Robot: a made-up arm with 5 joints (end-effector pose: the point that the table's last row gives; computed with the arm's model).
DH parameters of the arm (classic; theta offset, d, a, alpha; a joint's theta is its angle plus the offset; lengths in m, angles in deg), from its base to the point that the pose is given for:
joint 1: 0 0.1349 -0.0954 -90
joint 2: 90 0.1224 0.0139 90
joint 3: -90 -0.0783 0.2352 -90
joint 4: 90 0.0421 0.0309 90
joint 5: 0 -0.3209 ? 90
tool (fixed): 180 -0.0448 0 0
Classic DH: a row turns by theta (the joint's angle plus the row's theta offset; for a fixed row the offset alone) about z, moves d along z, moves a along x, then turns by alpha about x.
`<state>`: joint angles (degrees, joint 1 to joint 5).
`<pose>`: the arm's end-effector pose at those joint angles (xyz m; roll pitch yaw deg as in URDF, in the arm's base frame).
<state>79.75 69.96 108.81 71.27 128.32</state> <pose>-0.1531 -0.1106 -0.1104 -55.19 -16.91 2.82</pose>
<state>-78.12 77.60 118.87 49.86 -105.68</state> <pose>0.1675 0.0494 0.0400 -138.89 -17.99 -26.71</pose>
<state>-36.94 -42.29 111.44 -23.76 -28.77</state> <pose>-0.1230 0.3443 0.0483 61.75 -65.94 14.53</pose>
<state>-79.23 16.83 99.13 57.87 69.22</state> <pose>0.1570 -0.0471 -0.0223 17.07 28.72 -165.85</pose>
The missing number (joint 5, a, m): -0.0525
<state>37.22 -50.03 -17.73 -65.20 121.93</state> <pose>-0.3085 -0.2133 -0.1246 -119.82 -26.31 -129.96</pose>
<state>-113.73 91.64 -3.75 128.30 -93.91</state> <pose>-0.1597 0.2696 -0.0853 -51.78 0.78 66.95</pose>
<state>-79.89 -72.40 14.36 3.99 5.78</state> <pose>0.2134 0.0744 0.0843 35.73 -76.01 -102.28</pose>
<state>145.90 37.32 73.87 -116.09 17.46</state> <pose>0.4620 -0.4243 0.0744 109.81 -77.20 132.80</pose>
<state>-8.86 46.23 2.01 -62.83 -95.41</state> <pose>-0.4516 0.0354 0.3483 119.65 41.24 174.87</pose>
